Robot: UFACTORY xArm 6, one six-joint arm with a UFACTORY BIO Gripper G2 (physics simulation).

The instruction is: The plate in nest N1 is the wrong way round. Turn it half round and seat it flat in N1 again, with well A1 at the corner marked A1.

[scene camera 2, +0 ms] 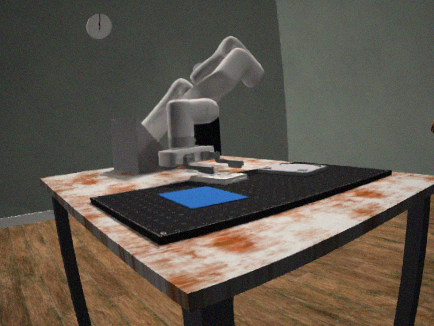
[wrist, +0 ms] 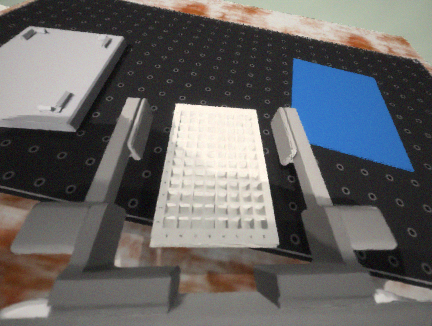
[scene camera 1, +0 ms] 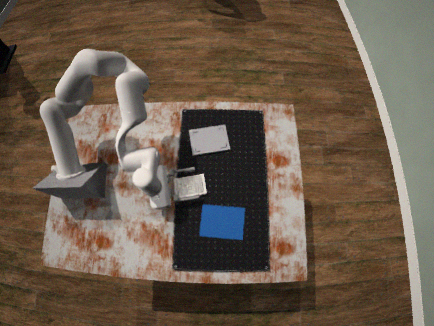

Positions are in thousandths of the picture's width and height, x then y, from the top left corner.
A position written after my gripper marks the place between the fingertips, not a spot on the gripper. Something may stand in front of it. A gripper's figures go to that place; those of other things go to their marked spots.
Scene:
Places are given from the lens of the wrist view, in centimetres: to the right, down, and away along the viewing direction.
my gripper (wrist: 497,339): 0, -4, 12
white well plate (wrist: 497,590): 0, 2, 11

